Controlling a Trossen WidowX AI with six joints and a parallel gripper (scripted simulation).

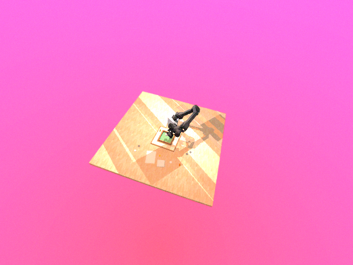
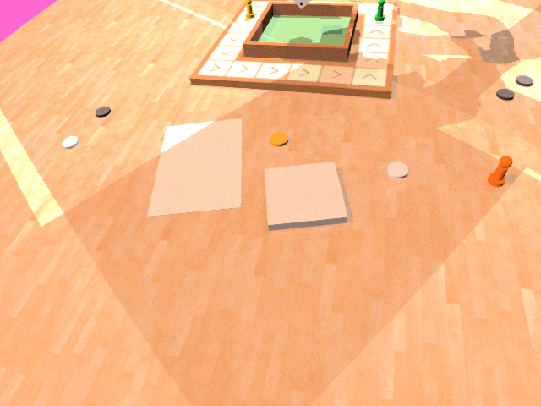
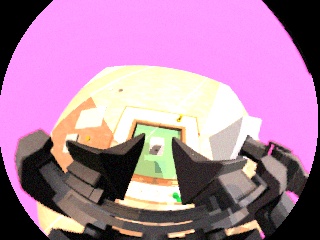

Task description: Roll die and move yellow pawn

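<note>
Now: gripper tip 50 mm above the white die. Round my gripper tip: green tray floor: 120 mm below; green pawn: 80 mm behind, 110 mm to the left, 100 mm below; yellow pawn: 60 mm behind, 110 mm to the right, 100 mm below.
</note>
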